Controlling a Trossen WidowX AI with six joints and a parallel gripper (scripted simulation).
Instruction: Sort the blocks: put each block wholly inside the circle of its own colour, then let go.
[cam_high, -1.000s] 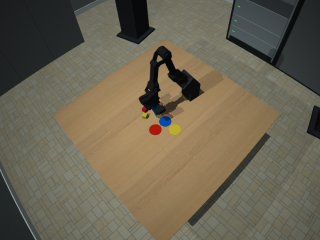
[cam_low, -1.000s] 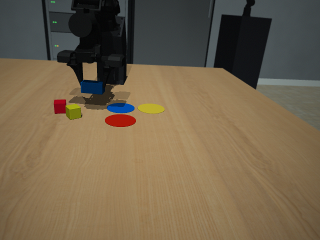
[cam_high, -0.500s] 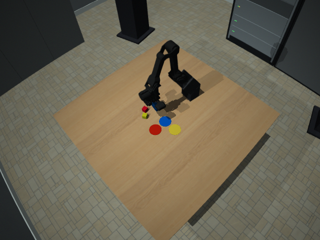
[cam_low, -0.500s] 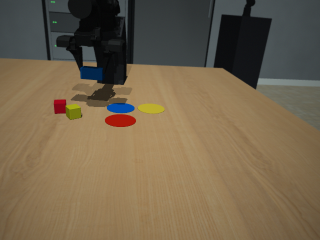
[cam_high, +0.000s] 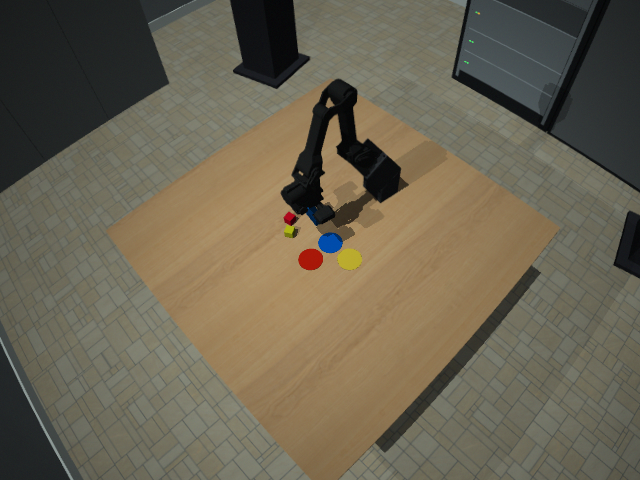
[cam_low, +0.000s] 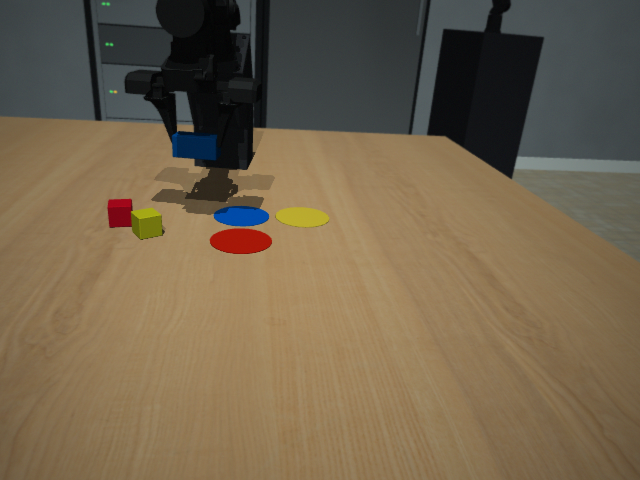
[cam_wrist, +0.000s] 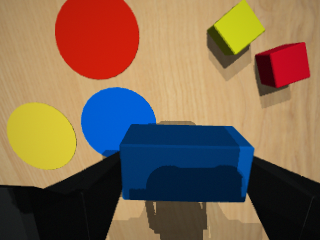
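Right now my hand is 10 mm short of the blue circle, 70 mm to the right of it and 150 mm above it. Round my hand: red block: 10 mm ahead, 120 mm to the right, 130 mm below; yellow block: 60 mm ahead, 80 mm to the right, 130 mm below; blue block: 40 mm below.
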